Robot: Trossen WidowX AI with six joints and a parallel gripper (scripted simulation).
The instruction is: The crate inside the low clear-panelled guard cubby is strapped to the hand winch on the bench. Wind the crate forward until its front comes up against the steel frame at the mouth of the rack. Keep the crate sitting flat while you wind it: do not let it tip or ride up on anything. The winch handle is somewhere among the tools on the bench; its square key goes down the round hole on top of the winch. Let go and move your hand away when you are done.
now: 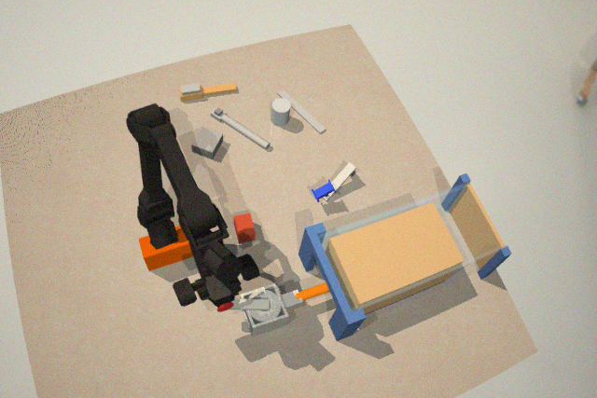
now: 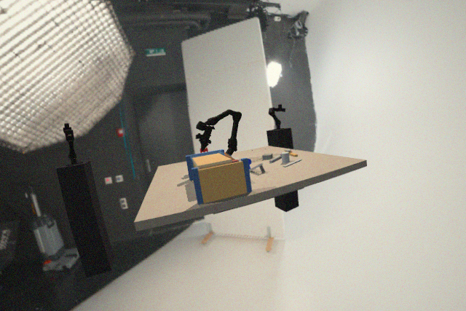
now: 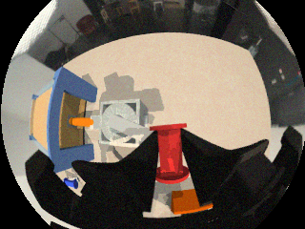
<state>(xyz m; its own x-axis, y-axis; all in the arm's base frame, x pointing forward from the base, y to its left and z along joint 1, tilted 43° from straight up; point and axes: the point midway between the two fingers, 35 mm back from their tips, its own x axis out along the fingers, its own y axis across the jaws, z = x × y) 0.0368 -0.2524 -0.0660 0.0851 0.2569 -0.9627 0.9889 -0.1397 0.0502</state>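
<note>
My gripper tip is now 40 mm short of the red-knobbed winch handle and 40 mm above it. From my gripper tip the other things lie so: hand winch: 70 mm ahead, 30 mm to the right, 110 mm below; then blue steel frame: 250 mm ahead, 50 mm to the right, 40 mm below; then red knob: 20 mm to the left, 10 mm below.
</note>
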